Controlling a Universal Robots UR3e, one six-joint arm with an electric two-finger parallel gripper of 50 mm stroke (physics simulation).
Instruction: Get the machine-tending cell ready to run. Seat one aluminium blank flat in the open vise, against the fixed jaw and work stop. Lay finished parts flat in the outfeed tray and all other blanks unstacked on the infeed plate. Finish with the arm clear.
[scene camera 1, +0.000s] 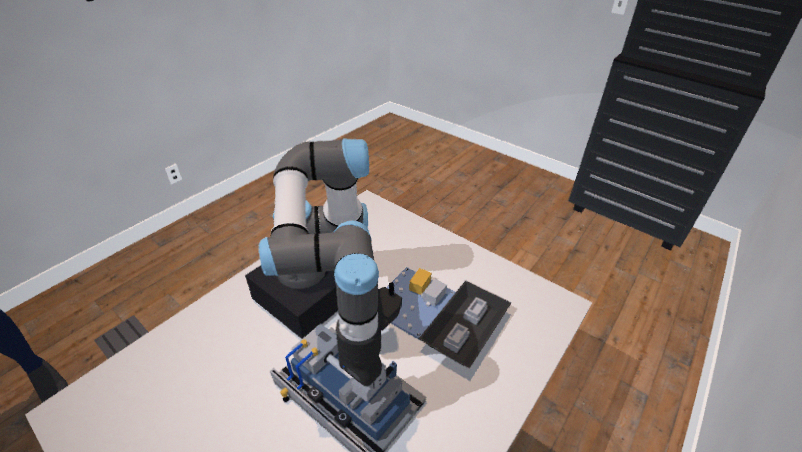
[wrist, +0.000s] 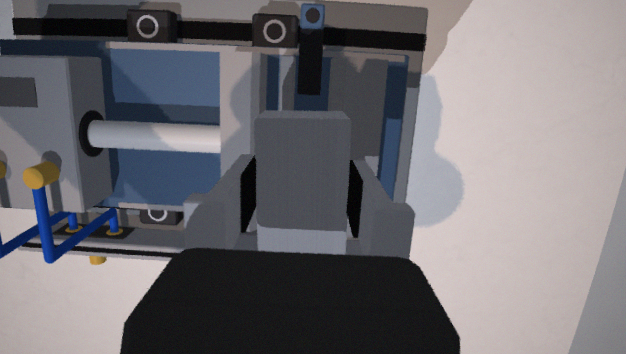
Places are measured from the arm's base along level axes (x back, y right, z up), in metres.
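Where they show: gripper, fingertip midpoint: (scene camera 1: 369, 378) (wrist: 302, 181).
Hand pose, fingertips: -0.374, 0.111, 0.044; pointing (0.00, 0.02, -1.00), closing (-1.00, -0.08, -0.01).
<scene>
Each offset is from my fingertips to the top centre of the thing, as dx, dy, dz. "*": to the spot under its first point.
The vise {+0.069, +0.005, -0.038} (scene camera 1: 331, 383) (wrist: 165, 75) stands at the front of the table, with its movable jaw (wrist: 236, 95) apart from the fixed jaw (wrist: 361, 110). The black work stop arm (wrist: 310, 65) reaches in over the gap. My gripper (wrist: 302, 181) is shut on a grey aluminium blank {+0.000, +0.002, +0.010} (wrist: 302, 170). It holds the blank over the vise; contact with the vise bed is hidden. Another silver blank {+0.106, -0.347, -0.093} (scene camera 1: 435, 291) lies on the blue infeed plate {+0.143, -0.297, -0.129} (scene camera 1: 429, 317). Two finished parts {* -0.014, -0.372, -0.104} (scene camera 1: 476, 309) {* -0.028, -0.267, -0.104} (scene camera 1: 456, 336) lie apart in the dark outfeed tray {* -0.080, -0.334, -0.100} (scene camera 1: 489, 331).
A yellow block {+0.162, -0.351, -0.093} (scene camera 1: 420, 280) stands on the infeed plate beside the silver blank. Blue hoses with yellow fittings {* +0.176, +0.030, -0.028} (scene camera 1: 304, 343) (wrist: 41, 175) rise at the vise's drive end. The robot's black base block (scene camera 1: 300, 308) stands behind the vise. Dark clamps (wrist: 152, 26) (wrist: 274, 31) sit along the vise's rail.
</scene>
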